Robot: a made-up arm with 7 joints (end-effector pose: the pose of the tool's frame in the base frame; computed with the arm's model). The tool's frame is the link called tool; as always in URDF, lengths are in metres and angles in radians.
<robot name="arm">
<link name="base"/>
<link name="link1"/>
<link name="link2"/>
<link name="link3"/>
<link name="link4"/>
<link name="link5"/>
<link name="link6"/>
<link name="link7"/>
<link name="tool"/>
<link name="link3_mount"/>
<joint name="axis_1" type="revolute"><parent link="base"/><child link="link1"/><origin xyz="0.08 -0.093 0.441" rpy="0 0 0"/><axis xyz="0.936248 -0.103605 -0.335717"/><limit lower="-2.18" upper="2.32" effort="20" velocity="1.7"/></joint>
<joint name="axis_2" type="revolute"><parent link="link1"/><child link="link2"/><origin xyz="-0.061 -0.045 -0.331" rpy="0 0 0"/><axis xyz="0 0 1"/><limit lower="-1.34" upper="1.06" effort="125" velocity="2"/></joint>
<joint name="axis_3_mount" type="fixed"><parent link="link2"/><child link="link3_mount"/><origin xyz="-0.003 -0.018 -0.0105" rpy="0 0 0"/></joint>
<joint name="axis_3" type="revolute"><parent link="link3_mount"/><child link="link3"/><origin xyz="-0.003 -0.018 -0.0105" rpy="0 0 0"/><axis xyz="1 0 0"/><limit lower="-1.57" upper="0.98" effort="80" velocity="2.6"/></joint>
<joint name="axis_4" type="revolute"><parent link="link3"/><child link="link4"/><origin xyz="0.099 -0.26 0.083" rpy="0 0 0"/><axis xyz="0 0 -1"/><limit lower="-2.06" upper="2.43" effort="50" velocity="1.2"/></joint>
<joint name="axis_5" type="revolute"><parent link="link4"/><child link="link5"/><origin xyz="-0.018 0.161 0.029" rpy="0 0 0"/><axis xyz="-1 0 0"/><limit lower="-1.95" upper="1.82" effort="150" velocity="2.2"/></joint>
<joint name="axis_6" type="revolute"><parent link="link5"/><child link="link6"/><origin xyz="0.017 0.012 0.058" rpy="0 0 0"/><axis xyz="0 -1 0"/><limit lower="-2.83" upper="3.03" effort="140" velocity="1.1"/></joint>
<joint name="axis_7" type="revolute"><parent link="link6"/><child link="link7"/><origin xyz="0.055 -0.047 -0.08" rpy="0 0 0"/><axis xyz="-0.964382 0.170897 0.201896"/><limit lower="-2.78" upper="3.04" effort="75" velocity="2"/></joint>
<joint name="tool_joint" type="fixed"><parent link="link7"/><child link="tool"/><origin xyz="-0.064 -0.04 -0.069" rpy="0 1.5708 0"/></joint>
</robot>
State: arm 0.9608 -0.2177 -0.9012 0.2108 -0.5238 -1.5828 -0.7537
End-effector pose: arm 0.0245 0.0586 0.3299 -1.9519 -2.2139 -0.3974
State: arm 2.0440 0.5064 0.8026 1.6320 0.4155 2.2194 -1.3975
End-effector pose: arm 0.6703 0.1837 0.1558 1.9439 -0.6903 -0.2645
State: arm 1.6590 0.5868 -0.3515 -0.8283 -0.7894 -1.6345 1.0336
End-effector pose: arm 0.2007 0.0433 0.1463 -1.8000 0.6980 1.0378
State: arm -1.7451 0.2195 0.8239 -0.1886 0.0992 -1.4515 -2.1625
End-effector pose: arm 0.2177 -0.3624 0.6529 1.0664 1.6414 -1.2293
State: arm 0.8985 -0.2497 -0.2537 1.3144 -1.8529 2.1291 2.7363
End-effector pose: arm 0.1085 -0.1275 0.0678 -1.6188 -0.9972 0.5311
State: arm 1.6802 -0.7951 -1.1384 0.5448 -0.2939 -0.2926 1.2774
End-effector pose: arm 0.0829 0.0352 0.2943 -0.1745 -3.0699 -0.0396
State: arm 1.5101 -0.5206 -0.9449 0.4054 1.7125 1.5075 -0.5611
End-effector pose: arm 0.2866 -0.0487 0.1659 -0.5265 1.4679 0.1675
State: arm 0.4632 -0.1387 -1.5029 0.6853 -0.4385 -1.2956 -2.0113
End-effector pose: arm 0.2317 0.0421 0.1897 2.0078 0.1941 -0.3759
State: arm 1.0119 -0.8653 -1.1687 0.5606 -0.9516 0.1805 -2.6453
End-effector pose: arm 0.1976 -0.1083 0.2147 1.5972 -1.4276 0.4096
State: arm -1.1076 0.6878 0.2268 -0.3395 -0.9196 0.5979 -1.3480
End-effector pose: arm 0.1803 -0.3061 0.3336 1.3288 1.9820 1.1551
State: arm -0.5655 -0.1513 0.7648 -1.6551 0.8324 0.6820 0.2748
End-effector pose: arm 0.0660 -0.5682 0.2838 -1.0036 -0.2417 0.8458
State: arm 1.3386 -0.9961 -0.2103 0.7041 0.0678 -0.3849 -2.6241
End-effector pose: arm 0.0469 0.0236 0.0793 2.2329 -1.7510 -1.2343
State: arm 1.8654 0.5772 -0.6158 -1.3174 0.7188 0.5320 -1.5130
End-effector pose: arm 0.1299 0.1686 0.3194 -0.0760 -0.1994 1.7477
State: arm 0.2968 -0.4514 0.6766 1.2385 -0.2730 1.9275 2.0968
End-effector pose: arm -0.0002 -0.3642 -0.0132 -0.4910 -1.2974 1.9519
